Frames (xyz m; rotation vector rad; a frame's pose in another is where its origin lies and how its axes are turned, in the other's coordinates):
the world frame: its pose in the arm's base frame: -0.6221 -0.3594 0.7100 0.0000 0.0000 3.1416
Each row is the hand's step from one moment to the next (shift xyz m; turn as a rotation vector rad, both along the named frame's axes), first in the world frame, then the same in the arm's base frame.
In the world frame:
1: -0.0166 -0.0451 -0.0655 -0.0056 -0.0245 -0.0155
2: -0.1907 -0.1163 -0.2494 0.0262 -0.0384 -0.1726
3: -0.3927 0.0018 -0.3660 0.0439 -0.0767 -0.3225
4: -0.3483 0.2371 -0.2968 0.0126 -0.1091 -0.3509
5: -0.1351 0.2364 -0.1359 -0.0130 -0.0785 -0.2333
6: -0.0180 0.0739 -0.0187 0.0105 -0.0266 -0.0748
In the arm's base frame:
1: 0.0166 0.0451 -0.0655 0.0056 0.0245 -0.0155
2: 0.1907 0.1163 -0.2494 -0.0262 0.0384 -0.1726
3: 0.3927 -0.0018 -0.3660 -0.0439 0.0767 -0.3225
4: 0.3483 -0.2371 -0.2968 -0.0126 0.1091 -0.3509
5: 0.1351 -0.2364 -0.1359 0.0130 0.0785 -0.2333
6: 0.0180 -0.0739 -0.0187 -0.0105 0.0266 -0.0748

